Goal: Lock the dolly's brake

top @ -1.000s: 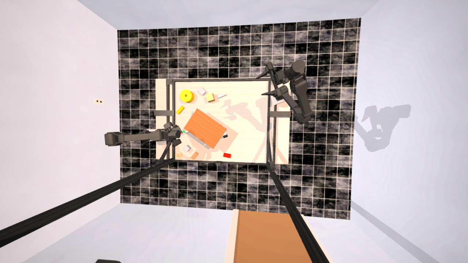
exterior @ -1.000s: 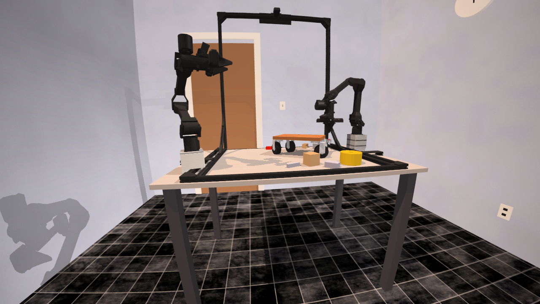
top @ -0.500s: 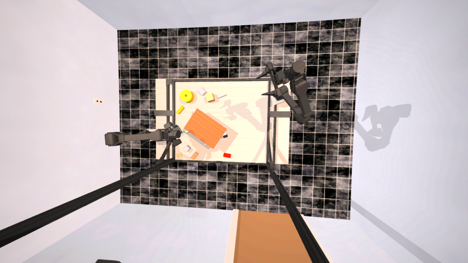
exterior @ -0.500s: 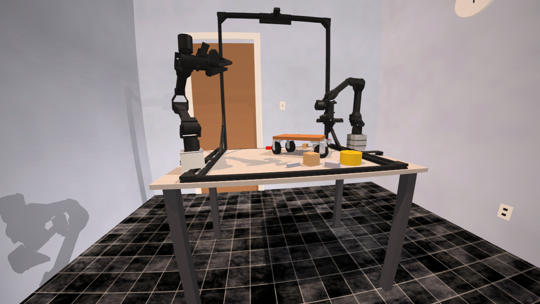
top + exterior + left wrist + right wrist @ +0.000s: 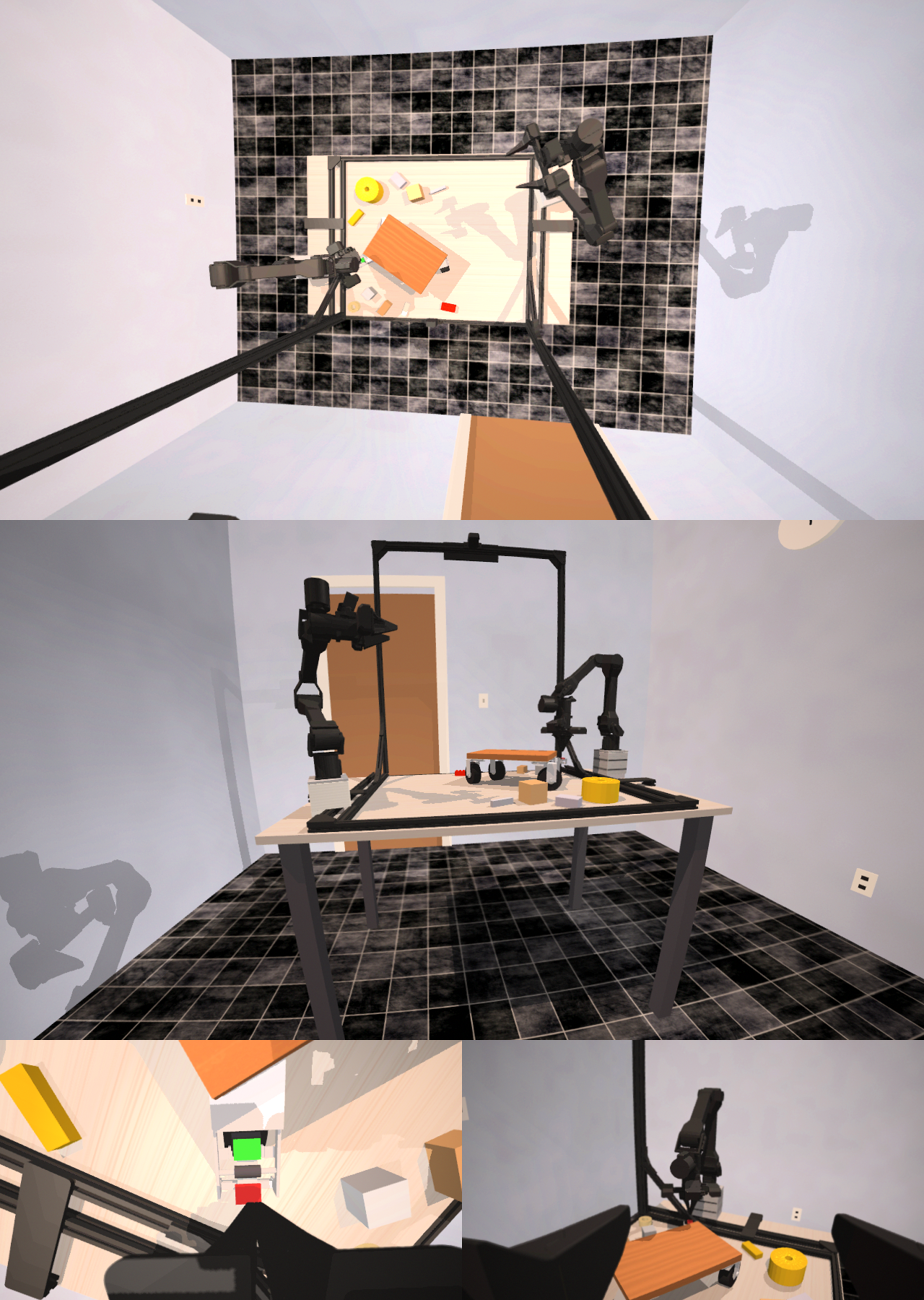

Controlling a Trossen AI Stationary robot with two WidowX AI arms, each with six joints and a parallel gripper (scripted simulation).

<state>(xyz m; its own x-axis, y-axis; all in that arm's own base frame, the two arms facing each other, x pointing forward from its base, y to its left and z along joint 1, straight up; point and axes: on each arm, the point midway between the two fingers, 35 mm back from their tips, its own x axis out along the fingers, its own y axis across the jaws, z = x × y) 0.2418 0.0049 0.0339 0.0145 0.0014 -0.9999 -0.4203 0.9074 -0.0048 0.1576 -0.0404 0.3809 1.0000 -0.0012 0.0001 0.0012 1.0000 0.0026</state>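
My left gripper is now 1 cm to the left of the brake pedal and 7 cm above it. From my left hand the other things lie so: yellow ring (30 cm ahead, 13 cm to the right, 12 cm below); then red block (31 cm behind, 32 cm to the right, 14 cm below); then tan cube (23 cm ahead, 33 cm to the right, 12 cm below).
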